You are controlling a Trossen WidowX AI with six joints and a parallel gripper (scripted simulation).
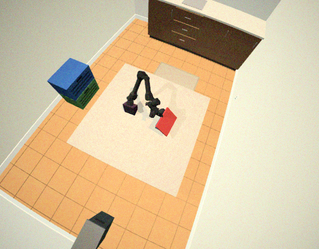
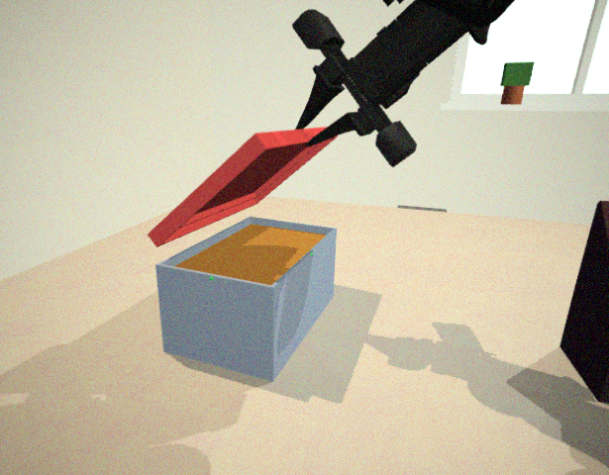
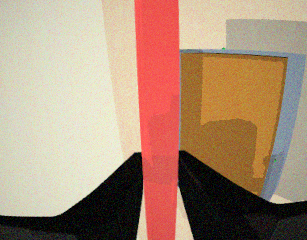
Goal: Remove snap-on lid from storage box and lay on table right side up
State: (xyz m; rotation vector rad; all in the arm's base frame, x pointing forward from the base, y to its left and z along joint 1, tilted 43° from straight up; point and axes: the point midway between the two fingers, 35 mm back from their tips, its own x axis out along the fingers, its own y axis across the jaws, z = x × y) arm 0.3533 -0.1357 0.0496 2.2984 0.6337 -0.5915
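Now: the red lid 6 cm ahead of my gripper tip, 1 cm to the right of it and 5 cm below it. The rest, counted from my gripper tip: storage box (5 cm ahead, 4 cm to the left, 18 cm below).
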